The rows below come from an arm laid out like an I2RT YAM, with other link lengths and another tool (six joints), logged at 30 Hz.
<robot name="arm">
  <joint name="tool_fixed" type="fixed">
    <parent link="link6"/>
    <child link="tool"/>
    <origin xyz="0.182 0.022 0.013" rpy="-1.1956 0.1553 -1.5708"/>
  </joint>
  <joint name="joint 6" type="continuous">
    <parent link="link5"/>
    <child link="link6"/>
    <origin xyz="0.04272 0 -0.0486"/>
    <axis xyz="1 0 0"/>
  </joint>
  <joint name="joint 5" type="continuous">
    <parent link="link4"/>
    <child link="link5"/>
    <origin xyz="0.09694 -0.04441 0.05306"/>
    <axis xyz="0 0 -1"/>
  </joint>
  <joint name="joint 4" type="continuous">
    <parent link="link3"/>
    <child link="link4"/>
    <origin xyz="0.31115 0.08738 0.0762"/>
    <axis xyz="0 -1 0"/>
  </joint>
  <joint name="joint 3" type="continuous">
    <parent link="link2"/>
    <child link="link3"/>
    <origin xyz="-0.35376 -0.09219 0"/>
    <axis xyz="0 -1 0"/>
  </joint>
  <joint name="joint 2" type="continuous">
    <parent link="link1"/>
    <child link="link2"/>
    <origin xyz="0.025 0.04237 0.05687"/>
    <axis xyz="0 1 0"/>
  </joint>
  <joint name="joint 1" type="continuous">
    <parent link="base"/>
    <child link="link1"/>
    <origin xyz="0 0 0.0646"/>
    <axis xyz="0 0 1"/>
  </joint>
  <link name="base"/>
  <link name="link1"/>
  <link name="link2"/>
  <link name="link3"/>
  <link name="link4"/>
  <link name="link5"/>
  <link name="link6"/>
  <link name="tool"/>
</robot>
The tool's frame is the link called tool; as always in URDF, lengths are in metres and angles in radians. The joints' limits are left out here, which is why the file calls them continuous.
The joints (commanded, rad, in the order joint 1, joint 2, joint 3, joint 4, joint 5, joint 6), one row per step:
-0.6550 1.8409 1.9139 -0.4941 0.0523 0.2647
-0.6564 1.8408 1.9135 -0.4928 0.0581 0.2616
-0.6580 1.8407 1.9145 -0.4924 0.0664 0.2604
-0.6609 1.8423 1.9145 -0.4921 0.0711 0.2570
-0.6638 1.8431 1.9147 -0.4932 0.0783 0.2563
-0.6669 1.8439 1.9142 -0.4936 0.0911 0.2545
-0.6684 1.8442 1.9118 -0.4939 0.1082 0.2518
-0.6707 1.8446 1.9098 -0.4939 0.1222 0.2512
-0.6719 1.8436 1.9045 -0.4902 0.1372 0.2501
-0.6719 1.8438 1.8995 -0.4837 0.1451 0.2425
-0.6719 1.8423 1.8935 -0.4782 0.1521 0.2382
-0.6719 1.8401 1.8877 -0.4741 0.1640 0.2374
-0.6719 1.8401 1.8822 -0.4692 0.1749 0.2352
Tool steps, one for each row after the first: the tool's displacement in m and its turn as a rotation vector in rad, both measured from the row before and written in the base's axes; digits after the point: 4 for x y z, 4 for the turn. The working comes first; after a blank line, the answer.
Tool pose at each row, in the base's axes (x y z in m, rotation vector in rad; the steps are taken from these numbers as rounded here):
0.5765 -0.4438 0.4501 -0.3346 1.8663 -1.5154
0.5752 -0.4457 0.4503 -0.3339 1.8674 -1.5238
0.5734 -0.4481 0.4511 -0.3296 1.8692 -1.5341
0.5720 -0.4509 0.4500 -0.3293 1.8729 -1.5414
0.5698 -0.4539 0.4492 -0.3249 1.8784 -1.5496
0.5667 -0.4580 0.4482 -0.3190 1.8858 -1.5637
0.5636 -0.4618 0.4464 -0.3141 1.8952 -1.5806
0.5606 -0.4656 0.4449 -0.3072 1.9035 -1.5944
0.5579 -0.4688 0.4436 -0.3007 1.9098 -1.6097
0.5573 -0.4704 0.4423 -0.3056 1.9100 -1.6212
0.5563 -0.4716 0.4413 -0.3071 1.9108 -1.6303
0.5542 -0.4733 0.4406 -0.3022 1.9143 -1.6422
0.5528 -0.4753 0.4388 -0.3000 1.9185 -1.6532

-0.0013 -0.0019 0.0002 -0.0046 0.0025 -0.0055
-0.0018 -0.0024 0.0008 -0.0045 0.0016 -0.0086
-0.0014 -0.0028 -0.0011 -0.0030 0.0043 -0.0059
-0.0022 -0.0030 -0.0008 -0.0018 0.0036 -0.0092
-0.0031 -0.0041 -0.0010 -0.0042 0.0057 -0.0140
-0.0031 -0.0038 -0.0018 -0.0054 0.0084 -0.0160
-0.0030 -0.0038 -0.0015 -0.0034 0.0058 -0.0147
-0.0027 -0.0032 -0.0013 -0.0052 0.0052 -0.0144
-0.0006 -0.0016 -0.0013 -0.0081 0.0060 -0.0040
-0.0010 -0.0012 -0.0010 -0.0055 0.0040 -0.0046
-0.0021 -0.0017 -0.0007 -0.0046 0.0032 -0.0105
-0.0014 -0.0020 -0.0018 -0.0044 0.0049 -0.0090

